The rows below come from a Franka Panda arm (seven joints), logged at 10 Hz.
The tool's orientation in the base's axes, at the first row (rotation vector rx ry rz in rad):
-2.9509, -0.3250, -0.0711
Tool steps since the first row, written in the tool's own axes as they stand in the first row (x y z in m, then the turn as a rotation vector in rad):
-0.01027, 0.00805, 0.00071, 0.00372, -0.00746, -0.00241
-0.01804, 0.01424, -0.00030, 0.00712, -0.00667, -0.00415
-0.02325, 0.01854, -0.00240, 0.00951, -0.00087, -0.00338
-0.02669, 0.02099, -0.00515, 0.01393, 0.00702, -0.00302
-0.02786, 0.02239, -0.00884, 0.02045, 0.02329, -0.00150
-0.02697, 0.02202, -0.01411, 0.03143, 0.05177, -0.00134
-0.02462, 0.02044, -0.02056, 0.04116, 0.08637, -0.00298
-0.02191, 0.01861, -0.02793, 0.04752, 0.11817, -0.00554
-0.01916, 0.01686, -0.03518, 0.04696, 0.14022, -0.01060
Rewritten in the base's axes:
-0.00822, -0.00979, -0.00270, 0.00192, 0.00754, 0.00385
-0.01447, -0.01756, -0.00324, 0.00536, 0.00719, 0.00565
-0.01866, -0.02317, -0.00223, 0.00899, 0.00226, 0.00410
-0.02155, -0.02674, -0.00015, 0.01504, -0.00433, 0.00273
-0.02249, -0.02898, 0.00317, 0.02502, -0.01832, -0.00101
-0.02186, -0.02936, 0.00848, 0.04200, -0.04335, -0.00514
-0.02010, -0.02847, 0.01524, 0.05905, -0.07485, -0.00859
-0.01807, -0.02743, 0.02297, 0.07218, -0.10452, -0.01090
-0.01598, -0.02643, 0.03058, 0.07634, -0.12673, -0.00959

